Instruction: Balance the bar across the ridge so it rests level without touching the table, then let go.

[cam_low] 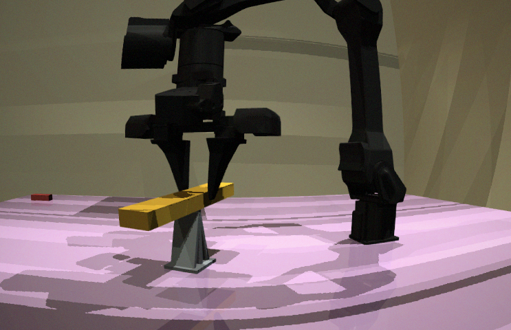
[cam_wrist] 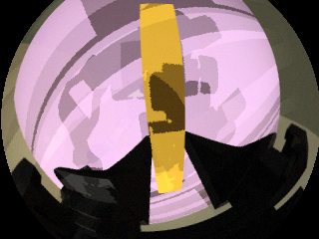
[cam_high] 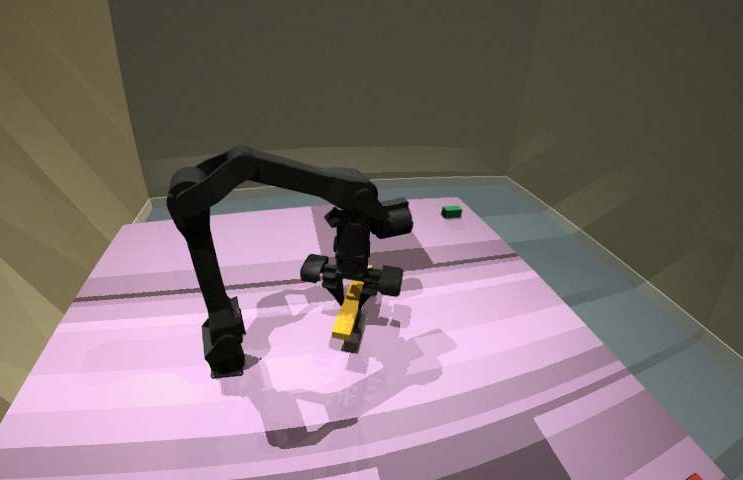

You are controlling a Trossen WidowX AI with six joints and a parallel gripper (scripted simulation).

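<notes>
The yellow bar is 1 cm ahead of my gripper tip and 3 cm to the left of it. The rest, counted from my gripper tip: small red block 48 cm ahead, 55 cm to the right, 7 cm below; then small green block 48 cm ahead, 45 cm to the left, 6 cm below.
</notes>
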